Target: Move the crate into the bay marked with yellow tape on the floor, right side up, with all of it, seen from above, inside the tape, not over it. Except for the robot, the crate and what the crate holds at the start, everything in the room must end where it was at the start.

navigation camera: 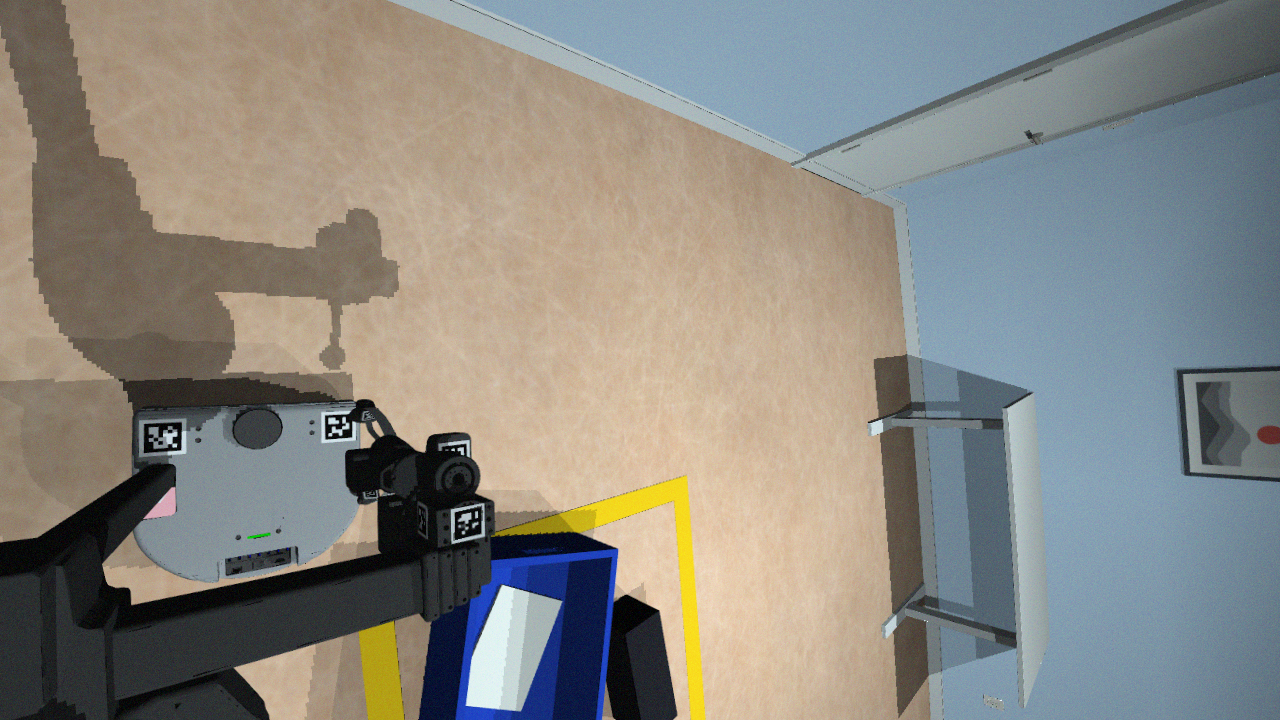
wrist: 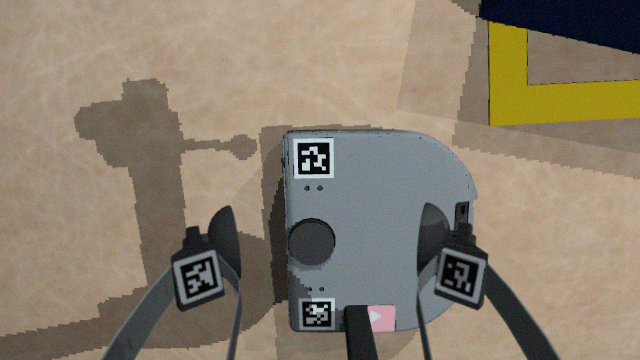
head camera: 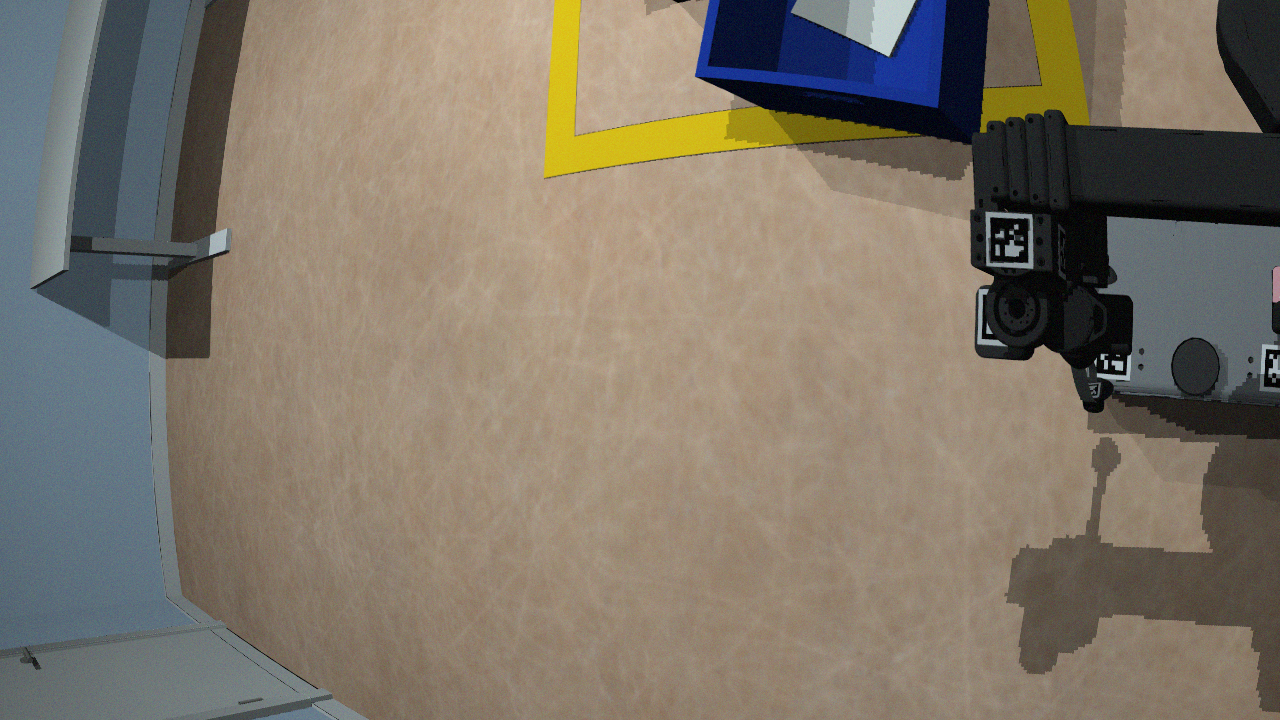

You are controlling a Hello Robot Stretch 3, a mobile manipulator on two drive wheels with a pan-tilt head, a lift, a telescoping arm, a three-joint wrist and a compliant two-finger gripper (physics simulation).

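Places are measured from the robot's base along level axes (x back, y right, z up), in millimetres.
Pixels of known places: robot's base, origin of its link: [navigation camera: 257, 426] [head camera: 1192, 363].
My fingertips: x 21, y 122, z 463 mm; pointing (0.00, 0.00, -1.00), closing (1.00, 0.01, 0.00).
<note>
For each thing: its middle in the pictures, then the offset to it from my fingertips. Level surfaces: height alone.
- blue open-topped crate, middle of its body: [navigation camera: 519, 664] dx +620, dy +404, dz -352 mm
- pale block, middle of its body: [navigation camera: 510, 648] dx +622, dy +422, dz -440 mm
- dark box, middle of its body: [navigation camera: 635, 665] dx +800, dy +810, dz -382 mm
- bench, height of its surface: dz +258 mm
The blue open-topped crate [head camera: 742, 40] [navigation camera: 581, 626] [wrist: 565, 15] stands upright and holds a pale block [head camera: 859, 22] [navigation camera: 514, 644]. It stands largely within the yellow tape [head camera: 644, 143] [navigation camera: 689, 573] [wrist: 507, 100], and its near side and corner cover part of the tape band. The head and wrist views show that corner reaching the tape's outer edge. The crate's far end is cut off by the frames, and the arm hides part of it in the navigation view. My gripper [wrist: 328, 230] is open and empty, folded back above my base, apart from the crate.
A dark box [navigation camera: 640, 662] stands inside the tape, close beside the crate. A wall-side shelf or bench [head camera: 53, 161] [navigation camera: 1027, 537] has legs or brackets reaching over the floor's edge. A door [head camera: 134, 671] [navigation camera: 966, 134] is at the corner. My arm [head camera: 1163, 174] [navigation camera: 268, 608] passes beside the crate.
</note>
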